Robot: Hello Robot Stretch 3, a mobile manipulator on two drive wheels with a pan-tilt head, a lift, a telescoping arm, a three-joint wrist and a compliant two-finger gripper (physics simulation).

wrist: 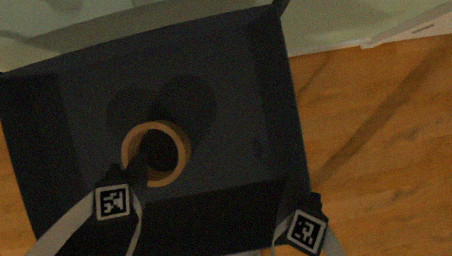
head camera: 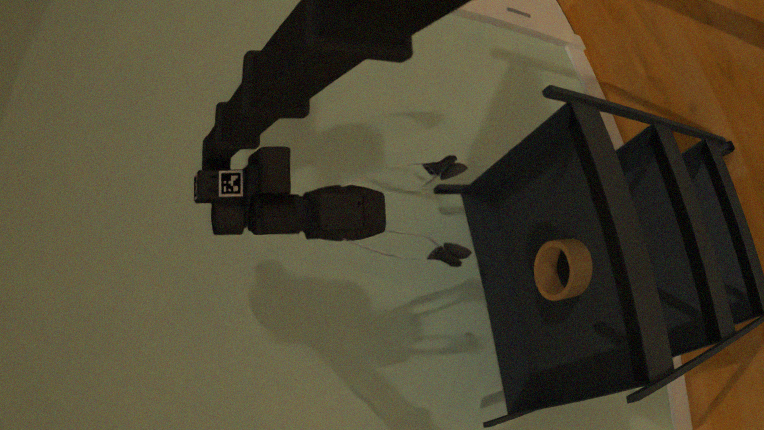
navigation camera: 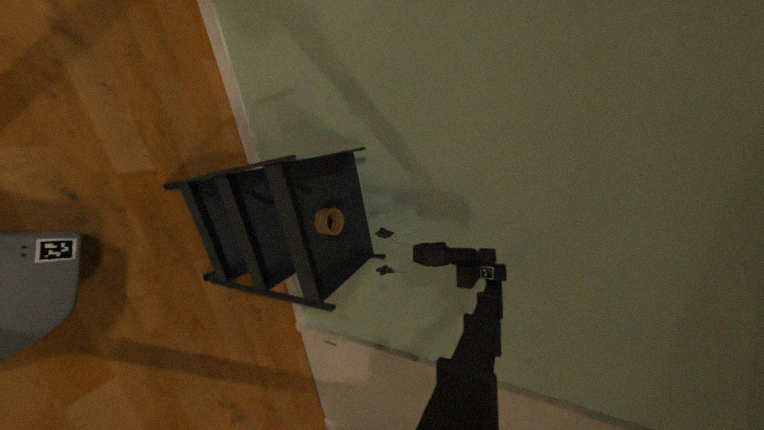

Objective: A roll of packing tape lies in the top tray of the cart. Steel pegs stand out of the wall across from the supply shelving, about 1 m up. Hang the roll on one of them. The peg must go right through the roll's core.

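Places are measured from the robot's base along level axes (x ahead, y left, z up), in millimetres.
Pixels of known places: gripper, fingertip midpoint: [wrist: 215, 182] [head camera: 467, 210] [navigation camera: 376, 251].
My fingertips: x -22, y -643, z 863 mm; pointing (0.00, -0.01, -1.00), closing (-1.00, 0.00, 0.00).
Observation:
Behind a point stands the place of what it marks.
A tan roll of packing tape [head camera: 580, 271] @(x 76, y -569, z 695 mm) [navigation camera: 321, 223] @(x 68, y -570, z 696 mm) [wrist: 185, 150] @(x 28, y -631, z 709 mm) lies flat in the top tray of the dark cart [head camera: 626, 251] @(x 45, y -453, z 720 mm) [navigation camera: 294, 229] @(x 50, y -451, z 710 mm) [wrist: 230, 145] @(x -36, y -640, z 663 mm), its core opening facing up. My gripper [head camera: 448, 210] @(x -22, y -643, z 863 mm) [navigation camera: 383, 251] @(x -22, y -643, z 863 mm) [wrist: 215, 182] @(x -22, y -643, z 863 mm) points down above the tray, open and with nothing between its fingers. The roll is off to one side of the gap between them. In the wrist view the left finger overlaps the roll's lower left edge, and the right finger shows near the tray's right front corner. The steel pegs do not show in these views.
The green wall [head camera: 133, 267] @(x 47, y -861, z 1322 mm) [navigation camera: 614, 160] @(x 222, y -800, z 1468 mm) stands behind the cart. A pale panel [head camera: 534, 18] @(x -644, y -1081, z 208 mm) [navigation camera: 363, 357] @(x -671, y -1091, z 508 mm) with a dark slot adjoins it. The cart's lower shelves stand over the wooden floor [navigation camera: 133, 240] @(x 8, y -307, z 1 mm). My grey base [navigation camera: 32, 288] @(x -97, y -100, z 160 mm) shows at the navigation view's left edge. My dark arm [head camera: 331, 64] @(x -86, y -296, z 1196 mm) [navigation camera: 470, 368] @(x -77, y -254, z 1204 mm) reaches in.

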